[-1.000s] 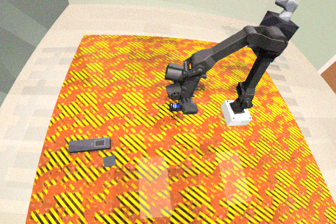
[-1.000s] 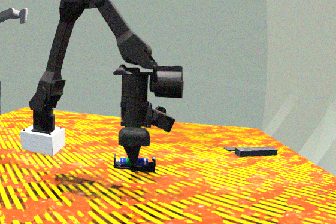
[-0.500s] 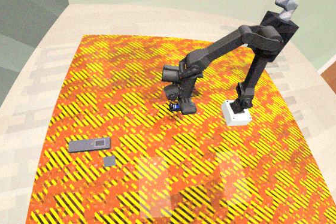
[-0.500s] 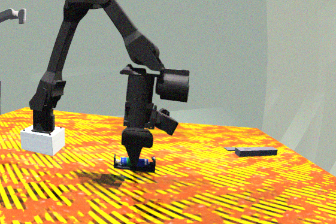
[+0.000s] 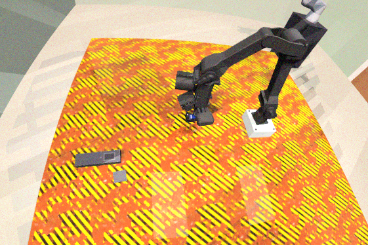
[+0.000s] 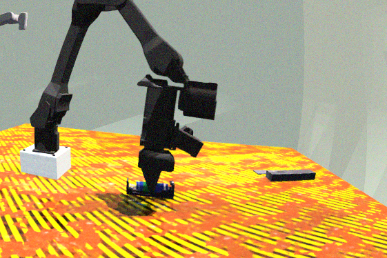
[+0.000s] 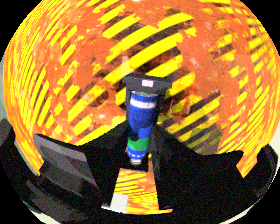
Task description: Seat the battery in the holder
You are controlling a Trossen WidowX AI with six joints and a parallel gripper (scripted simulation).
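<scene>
The battery lies 10 mm above my gripper tip. Also, from my gripper tip: dark square plate: 320 mm ahead, 200 mm to the left, 10 mm below.
</scene>
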